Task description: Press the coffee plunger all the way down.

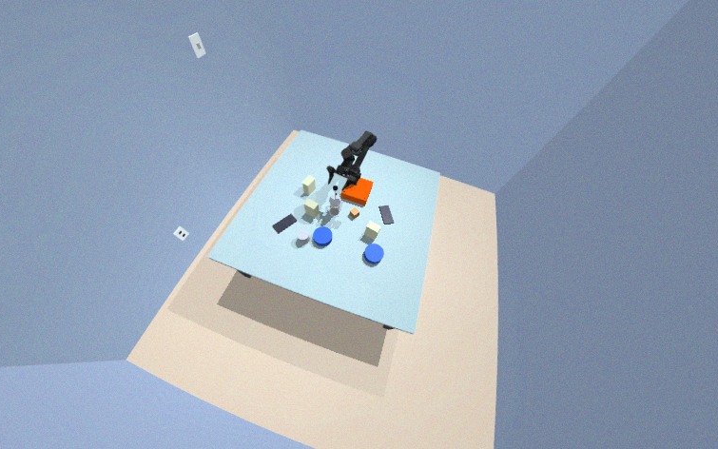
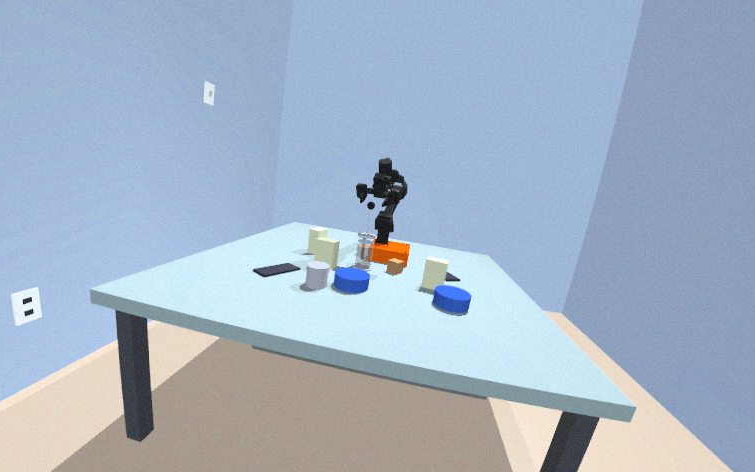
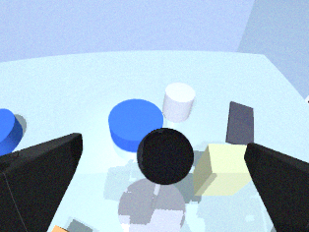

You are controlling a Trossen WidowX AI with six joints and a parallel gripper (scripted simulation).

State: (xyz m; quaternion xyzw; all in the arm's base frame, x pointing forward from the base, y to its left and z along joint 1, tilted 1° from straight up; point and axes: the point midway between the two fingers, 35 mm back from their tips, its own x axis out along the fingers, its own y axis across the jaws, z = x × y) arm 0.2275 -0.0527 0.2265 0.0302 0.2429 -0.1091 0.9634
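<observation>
Now: the coffee press 14 cm below my gripper tip and 2 cm behind it. From my gripper tip the other things lie so: grey cylinder (26 cm ahead, 23 cm below, 12 cm to the right); then orange cube (24 cm below, 14 cm to the left, 2 cm behind).
</observation>
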